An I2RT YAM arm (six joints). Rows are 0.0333 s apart.
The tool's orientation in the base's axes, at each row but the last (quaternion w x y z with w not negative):
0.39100, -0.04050, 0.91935, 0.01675
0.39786, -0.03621, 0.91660, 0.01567
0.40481, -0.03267, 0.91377, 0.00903
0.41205, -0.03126, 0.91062, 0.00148
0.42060, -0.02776, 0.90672, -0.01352
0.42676, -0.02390, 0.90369, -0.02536
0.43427, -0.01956, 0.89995, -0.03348
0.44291, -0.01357, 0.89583, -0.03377
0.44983, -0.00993, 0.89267, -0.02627
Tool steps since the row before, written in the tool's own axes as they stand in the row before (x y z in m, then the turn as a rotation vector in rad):
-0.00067, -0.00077, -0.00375, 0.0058, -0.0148, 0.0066
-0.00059, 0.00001, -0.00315, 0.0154, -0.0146, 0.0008
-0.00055, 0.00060, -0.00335, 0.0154, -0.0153, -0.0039
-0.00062, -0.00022, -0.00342, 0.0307, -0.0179, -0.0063
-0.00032, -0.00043, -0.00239, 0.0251, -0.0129, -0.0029
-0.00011, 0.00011, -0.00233, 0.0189, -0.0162, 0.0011
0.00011, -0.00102, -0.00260, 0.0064, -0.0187, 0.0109
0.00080, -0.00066, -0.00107, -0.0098, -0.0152, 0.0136
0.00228, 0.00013, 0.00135, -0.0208, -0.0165, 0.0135
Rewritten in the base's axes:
-0.00216, -0.00096, 0.00308, 0.0020, -0.0147, -0.0087
-0.00189, -0.00014, 0.00258, -0.0088, -0.0153, -0.0118
-0.00215, 0.00048, 0.00265, -0.0122, -0.0162, -0.0086
-0.00215, -0.00028, 0.00273, -0.0239, -0.0198, -0.0185
-0.00160, -0.00041, 0.00181, -0.0179, -0.0144, -0.0166
-0.00173, 0.00018, 0.00156, -0.0108, -0.0174, -0.0142
-0.00210, -0.00091, 0.00161, 0.0047, -0.0195, -0.0103
-0.00134, -0.00065, 0.00006, 0.0167, -0.0153, 0.0006
-0.00027, -0.00002, -0.00264, 0.0231, -0.0161, 0.0096

